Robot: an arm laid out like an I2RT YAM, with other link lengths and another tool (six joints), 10 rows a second.
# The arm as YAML. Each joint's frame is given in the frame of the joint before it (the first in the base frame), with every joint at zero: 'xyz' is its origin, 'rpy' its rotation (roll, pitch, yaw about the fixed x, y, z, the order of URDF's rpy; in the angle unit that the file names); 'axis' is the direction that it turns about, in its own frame. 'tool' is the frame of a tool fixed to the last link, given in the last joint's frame.
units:
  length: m
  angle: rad
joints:
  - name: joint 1
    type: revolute
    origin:
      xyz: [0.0, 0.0, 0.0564]
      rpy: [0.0, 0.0, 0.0]
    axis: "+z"
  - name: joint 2
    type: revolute
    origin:
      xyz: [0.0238, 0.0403, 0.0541]
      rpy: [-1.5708, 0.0, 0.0]
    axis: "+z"
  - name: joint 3
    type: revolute
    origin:
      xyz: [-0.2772, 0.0, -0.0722]
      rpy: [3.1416, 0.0, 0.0]
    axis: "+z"
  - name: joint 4
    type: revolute
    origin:
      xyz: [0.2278, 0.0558, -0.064]
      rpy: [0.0, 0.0, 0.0]
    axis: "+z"
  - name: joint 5
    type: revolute
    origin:
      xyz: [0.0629, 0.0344, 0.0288]
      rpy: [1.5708, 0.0, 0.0]
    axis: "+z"
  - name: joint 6
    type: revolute
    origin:
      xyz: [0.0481, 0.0, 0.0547]
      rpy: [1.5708, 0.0, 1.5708]
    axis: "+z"
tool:
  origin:
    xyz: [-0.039, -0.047, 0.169]
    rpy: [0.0, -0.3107, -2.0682]
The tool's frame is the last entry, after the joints.
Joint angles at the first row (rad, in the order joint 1, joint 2, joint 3, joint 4, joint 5, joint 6):
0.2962, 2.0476, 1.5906, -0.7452, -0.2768, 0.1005
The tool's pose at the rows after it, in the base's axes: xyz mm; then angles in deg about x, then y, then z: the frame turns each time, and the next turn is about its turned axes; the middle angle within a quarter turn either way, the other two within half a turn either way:
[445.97 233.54 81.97 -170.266 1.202 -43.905]
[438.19 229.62 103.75 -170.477 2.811 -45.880]
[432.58 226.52 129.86 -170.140 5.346 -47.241]
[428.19 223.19 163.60 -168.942 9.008 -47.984]
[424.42 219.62 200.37 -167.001 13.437 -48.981]
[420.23 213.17 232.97 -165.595 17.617 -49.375]
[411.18 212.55 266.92 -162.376 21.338 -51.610]
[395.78 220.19 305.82 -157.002 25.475 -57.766]
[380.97 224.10 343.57 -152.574 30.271 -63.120]
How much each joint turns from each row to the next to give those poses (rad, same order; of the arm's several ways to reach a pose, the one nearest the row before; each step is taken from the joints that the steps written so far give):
-0.0114, -0.0275, 0.0000, -0.0397, -0.0141, -0.0129
-0.0073, -0.0565, -0.0001, -0.0374, 0.0000, -0.0409
-0.0053, -0.0637, 0.0001, -0.0236, 0.0000, -0.0240
-0.0069, -0.0774, 0.0000, -0.0115, -0.0046, -0.0069
-0.0118, -0.0786, 0.0000, 0.0038, -0.0141, -0.0065
-0.0134, -0.0717, 0.0000, 0.0042, -0.0049, 0.0004
-0.0145, -0.0671, 0.0000, 0.0103, -0.0397, -0.0095
-0.0103, -0.0660, 0.0000, 0.0294, -0.0736, -0.0401
-0.0007, -0.0679, 0.0000, 0.0385, -0.0363, -0.0209

